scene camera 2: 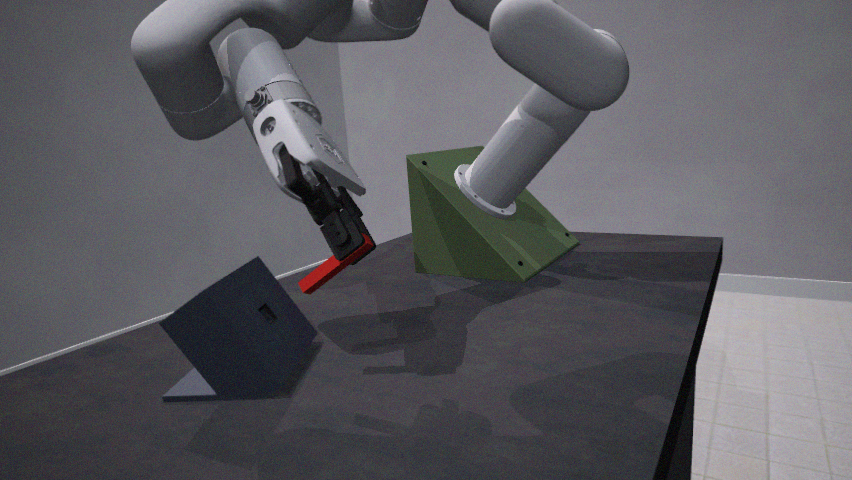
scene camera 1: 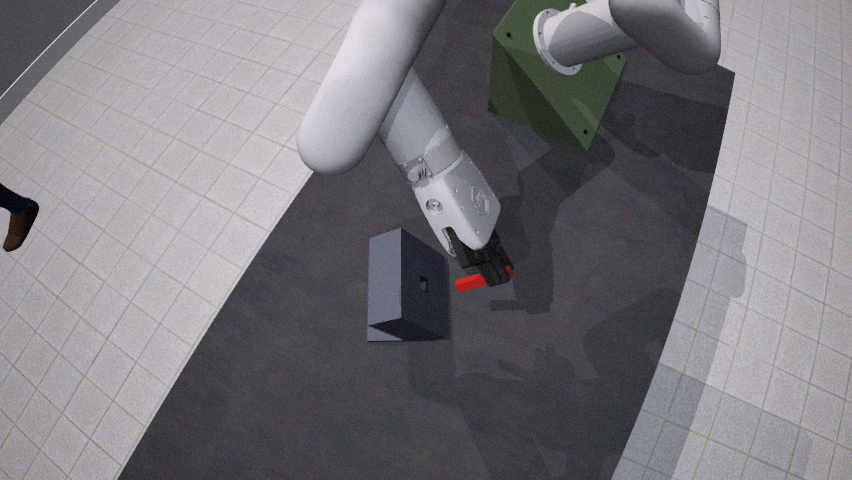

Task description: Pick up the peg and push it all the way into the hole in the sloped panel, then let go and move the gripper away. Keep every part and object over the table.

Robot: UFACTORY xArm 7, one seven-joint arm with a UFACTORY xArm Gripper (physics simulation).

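Places are measured from the arm's base along level axes (x ahead, y left, z up), in metres.
Pixels of known places: gripper, fingertip midpoint: (scene camera 2: 357,254) (scene camera 1: 501,278); arm's base, origin of the base link: (scene camera 2: 484,193) (scene camera 1: 557,43).
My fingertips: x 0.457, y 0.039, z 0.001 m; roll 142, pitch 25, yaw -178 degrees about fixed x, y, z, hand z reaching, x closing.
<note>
Ahead of a thing's pixels: the offset from my fingertips to its top centre. "*": to the spot under its first point. Level surfaces: height alone.
The red peg {dx +0.005, dy -0.023, dz +0.020 m} (scene camera 1: 470,282) (scene camera 2: 324,274) is held above the table, near its rear end, by my gripper (scene camera 1: 497,275) (scene camera 2: 352,247), which is shut on it. The peg's free end points toward the blue-grey sloped panel {dx +0.031, dy -0.128, dz -0.014 m} (scene camera 1: 424,316) (scene camera 2: 238,333) and is tilted downward in the scene camera 2 view. There is a visible gap between the peg and the panel. The square hole {* dx +0.015, dy -0.105, dz -0.071 m} (scene camera 1: 423,283) (scene camera 2: 267,312) in the panel's sloped face shows in both views, and the peg is outside it. The fingers hide part of the peg.
The green wedge-shaped mount (scene camera 1: 536,89) (scene camera 2: 453,238) carries the arm's base at the back of the dark table {dz -0.120 m} (scene camera 1: 286,387) (scene camera 2: 536,441). The arm reaches over the table from the mount. The table's right edge shows in both views. A person's shoe (scene camera 1: 21,226) shows at the left.
</note>
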